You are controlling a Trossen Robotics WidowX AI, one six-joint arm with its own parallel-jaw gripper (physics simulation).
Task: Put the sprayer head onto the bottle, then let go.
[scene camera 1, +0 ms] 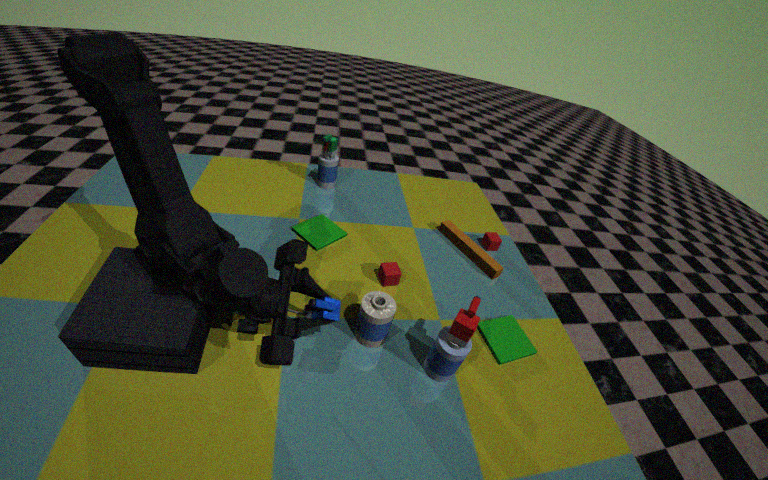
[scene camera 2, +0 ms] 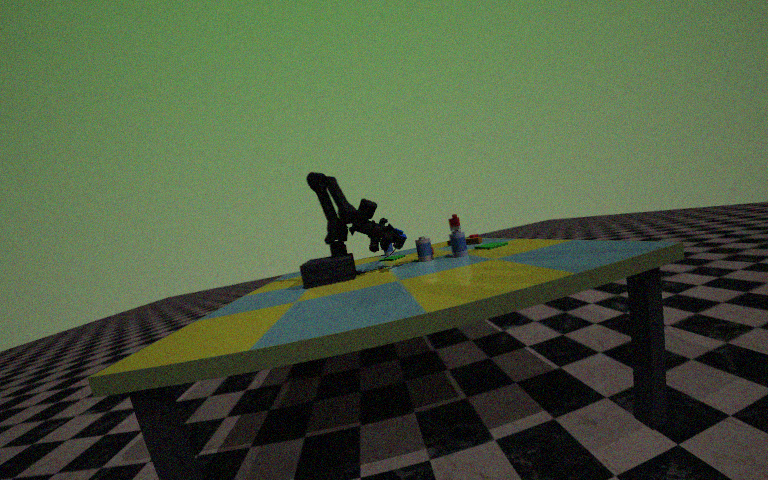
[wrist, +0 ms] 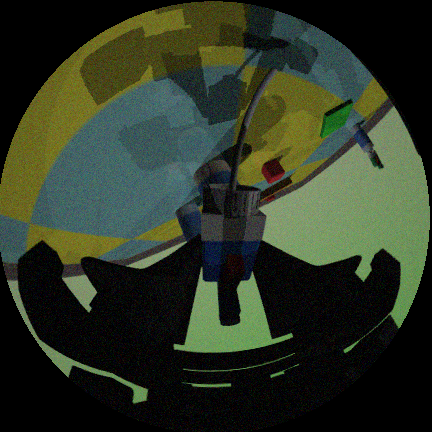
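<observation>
The open bottle, with a white top and a blue band, stands upright; its neck hole shows in scene camera 1. In the wrist view it is partly hidden behind the sprayer head. My gripper is shut on the blue sprayer head, to the left of the bottle in scene camera 1. A gap shows between head and bottle there. The head is strongly tilted, with its grey collar and thin curved tube pointing back toward the arm's base.
A bottle with a red sprayer head stands right of the open bottle. A green-topped bottle stands far back. Green plates, red cubes and an orange bar lie around.
</observation>
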